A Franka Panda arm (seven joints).
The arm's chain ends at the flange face. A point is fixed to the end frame.
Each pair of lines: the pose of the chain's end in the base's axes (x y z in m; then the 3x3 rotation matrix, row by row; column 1 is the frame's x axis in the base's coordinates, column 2 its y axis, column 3 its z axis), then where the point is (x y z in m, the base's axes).
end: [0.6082, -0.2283, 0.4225], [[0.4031, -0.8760, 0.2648], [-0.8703, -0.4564, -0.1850], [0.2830, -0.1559, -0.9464]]
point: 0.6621 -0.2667 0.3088
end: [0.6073, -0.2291, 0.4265], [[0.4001, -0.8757, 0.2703], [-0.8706, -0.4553, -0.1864], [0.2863, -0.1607, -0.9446]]
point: 0.6619 -0.2677 0.3132
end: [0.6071, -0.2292, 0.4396], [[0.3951, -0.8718, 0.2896], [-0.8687, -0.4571, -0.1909], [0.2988, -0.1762, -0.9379]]
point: 0.6640 -0.2683 0.3276
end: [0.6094, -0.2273, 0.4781], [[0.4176, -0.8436, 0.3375], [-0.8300, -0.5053, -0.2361], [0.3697, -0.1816, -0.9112]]
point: 0.6727 -0.2708 0.3712
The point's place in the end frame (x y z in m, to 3 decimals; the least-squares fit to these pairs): 0.023 -0.012 0.129
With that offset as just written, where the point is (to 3 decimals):
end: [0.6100, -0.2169, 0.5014], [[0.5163, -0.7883, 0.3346], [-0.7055, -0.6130, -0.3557], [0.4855, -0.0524, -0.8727]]
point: 0.674 -0.272 0.401
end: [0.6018, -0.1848, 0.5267], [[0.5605, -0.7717, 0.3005], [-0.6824, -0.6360, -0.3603], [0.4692, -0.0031, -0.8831]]
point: 0.663 -0.239 0.424
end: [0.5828, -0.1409, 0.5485], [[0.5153, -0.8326, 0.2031], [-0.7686, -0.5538, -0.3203], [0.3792, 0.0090, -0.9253]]
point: 0.631 -0.193 0.438
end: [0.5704, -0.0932, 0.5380], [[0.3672, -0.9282, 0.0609], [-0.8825, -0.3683, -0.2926], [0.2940, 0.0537, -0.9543]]
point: 0.598 -0.147 0.421
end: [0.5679, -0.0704, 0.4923], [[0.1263, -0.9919, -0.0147], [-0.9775, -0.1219, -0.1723], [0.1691, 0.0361, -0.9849]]
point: 0.581 -0.114 0.369
